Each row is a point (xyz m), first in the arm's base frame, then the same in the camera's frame.
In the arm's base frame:
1: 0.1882 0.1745 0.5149
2: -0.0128 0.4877 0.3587
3: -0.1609 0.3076 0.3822
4: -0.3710 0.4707 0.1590
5: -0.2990 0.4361 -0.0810
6: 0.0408 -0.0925 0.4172
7: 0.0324 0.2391 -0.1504
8: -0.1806 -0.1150 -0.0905
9: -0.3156 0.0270 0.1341
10: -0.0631 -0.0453 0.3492
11: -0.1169 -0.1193 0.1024
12: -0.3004 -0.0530 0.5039
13: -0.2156 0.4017 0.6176
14: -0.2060 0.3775 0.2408
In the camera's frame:
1: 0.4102 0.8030 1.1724
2: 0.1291 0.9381 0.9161
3: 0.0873 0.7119 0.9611
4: -0.1112 0.7075 0.6762
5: 0.0267 0.6847 0.4654
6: 0.4420 0.4883 1.1226
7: 0.4172 0.6859 0.4961
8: 0.3968 0.2845 0.6091
9: 0.1578 0.3619 0.7695
10: 0.3495 0.4637 1.0306
11: 0.4032 0.3403 0.8044
12: 0.1158 0.3522 1.1457
13: -0.0640 0.7932 1.1554
14: 0.0514 0.7278 0.8018

